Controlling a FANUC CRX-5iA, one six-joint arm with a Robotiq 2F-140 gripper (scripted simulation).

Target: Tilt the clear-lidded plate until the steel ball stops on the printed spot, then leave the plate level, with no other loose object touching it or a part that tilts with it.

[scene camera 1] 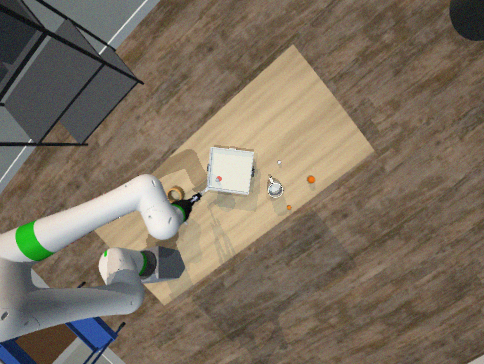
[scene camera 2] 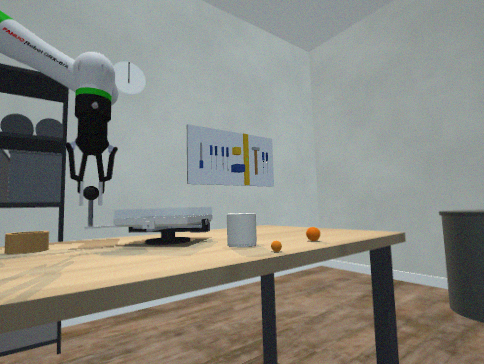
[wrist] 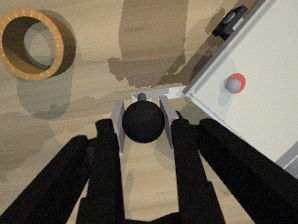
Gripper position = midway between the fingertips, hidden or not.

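There is a white mug (scene camera 2: 241, 227) in the scene, though in the wrist view the mug is out of frame. I can also see a clear-lidded plate (scene camera 2: 147, 218), and the wrist view has that plate (wrist: 241, 86) too. As for my gripper (scene camera 2: 90, 205), I find it again in the wrist view (wrist: 142, 109).
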